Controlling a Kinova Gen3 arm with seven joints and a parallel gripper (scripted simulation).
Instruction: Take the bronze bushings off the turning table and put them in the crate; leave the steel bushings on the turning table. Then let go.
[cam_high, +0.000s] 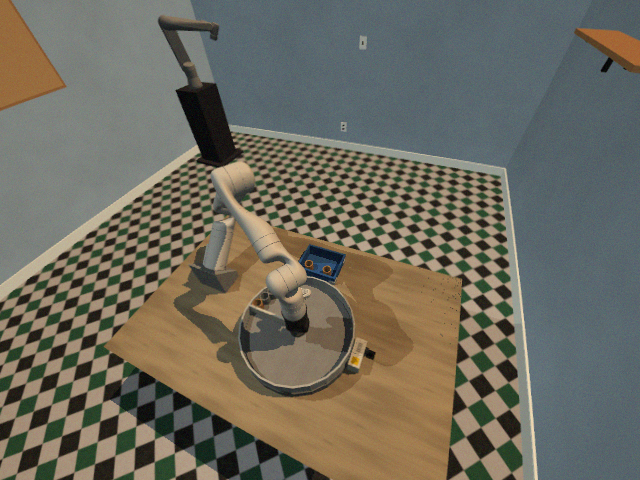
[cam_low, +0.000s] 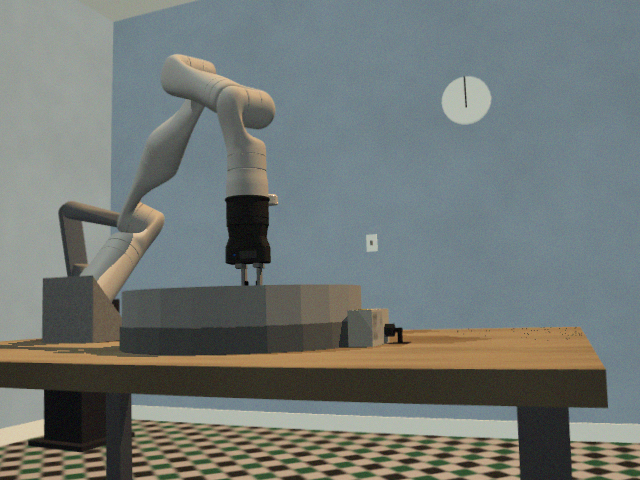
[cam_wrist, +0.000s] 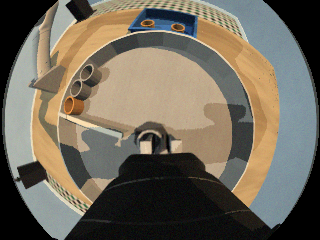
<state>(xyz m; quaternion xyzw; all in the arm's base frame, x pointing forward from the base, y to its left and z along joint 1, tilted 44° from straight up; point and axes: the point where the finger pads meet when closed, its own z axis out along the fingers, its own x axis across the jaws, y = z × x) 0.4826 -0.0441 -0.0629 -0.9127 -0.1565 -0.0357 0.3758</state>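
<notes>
Right now the grey turning table is 1 cm behind my hand and 4 cm below it. The rest, counted from my hand: blue crate 8 cm behind, 33 cm to the left, 7 cm below.
</notes>
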